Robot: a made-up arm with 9 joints. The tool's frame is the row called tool.
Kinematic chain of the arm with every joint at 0, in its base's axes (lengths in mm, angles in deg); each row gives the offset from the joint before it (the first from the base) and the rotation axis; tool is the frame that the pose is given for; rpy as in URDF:
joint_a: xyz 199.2 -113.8 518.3 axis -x
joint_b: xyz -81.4 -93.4 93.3 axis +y
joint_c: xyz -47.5 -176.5 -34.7 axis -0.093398 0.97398 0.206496
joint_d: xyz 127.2 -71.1 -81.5 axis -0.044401 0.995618 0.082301
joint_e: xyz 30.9 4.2 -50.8 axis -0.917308 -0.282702 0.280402
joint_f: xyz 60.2 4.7 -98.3 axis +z
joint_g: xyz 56 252.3 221.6 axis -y
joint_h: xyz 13.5 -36.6 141 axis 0.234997 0.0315 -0.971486
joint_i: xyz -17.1 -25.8 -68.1 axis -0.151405 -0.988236 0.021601
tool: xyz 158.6 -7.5 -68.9 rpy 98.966 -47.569 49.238
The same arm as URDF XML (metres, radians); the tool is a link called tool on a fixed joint. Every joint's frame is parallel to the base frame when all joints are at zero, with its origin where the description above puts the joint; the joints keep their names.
<robot name="arm">
<link name="base"/>
<link name="link1"/>
<link name="link2"/>
<link name="link3"/>
<link name="link4"/>
<link name="link5"/>
<link name="link6"/>
<link name="link7"/>
<link name="link8"/>
<link name="link9"/>
<link name="tool"/>
<joint name="joint_a" type="continuous"><parent link="base"/><child link="link1"/><origin xyz="0.1992 -0.1138 0.5183"/><axis xyz="-1 0 0"/></joint>
<joint name="joint_b" type="continuous"><parent link="link1"/><child link="link2"/><origin xyz="-0.0814 -0.0934 0.0933"/><axis xyz="0 1 0"/></joint>
<joint name="joint_c" type="continuous"><parent link="link2"/><child link="link3"/><origin xyz="-0.0475 -0.1765 -0.0347"/><axis xyz="-0.093398 0.97398 0.206496"/></joint>
<joint name="joint_d" type="continuous"><parent link="link3"/><child link="link4"/><origin xyz="0.1272 -0.0711 -0.0815"/><axis xyz="-0.044401 0.995618 0.082301"/></joint>
<joint name="joint_e" type="continuous"><parent link="link4"/><child link="link5"/><origin xyz="0.0309 0.0042 -0.0508"/><axis xyz="-0.917308 -0.282702 0.280402"/></joint>
<joint name="joint_f" type="continuous"><parent link="link5"/><child link="link6"/><origin xyz="0.0602 0.0047 -0.0983"/><axis xyz="0 0 1"/></joint>
<joint name="joint_g" type="continuous"><parent link="link6"/><child link="link7"/><origin xyz="0.0560 0.2523 0.2216"/><axis xyz="0 -1 0"/></joint>
<joint name="joint_h" type="continuous"><parent link="link7"/><child link="link8"/><origin xyz="0.0135 -0.0366 0.1410"/><axis xyz="0.234997 0.0315 -0.971486"/></joint>
<joint name="joint_i" type="continuous"><parent link="link8"/><child link="link9"/><origin xyz="-0.0171 -0.0258 -0.0681"/><axis xyz="-0.151405 -0.988236 0.021601"/></joint>
<joint name="tool_joint" type="fixed"><parent link="link9"/><child link="tool"/><origin xyz="0.1586 -0.0075 -0.0689" rpy="1.7273 -0.8302 0.8594"/></joint>
</robot>

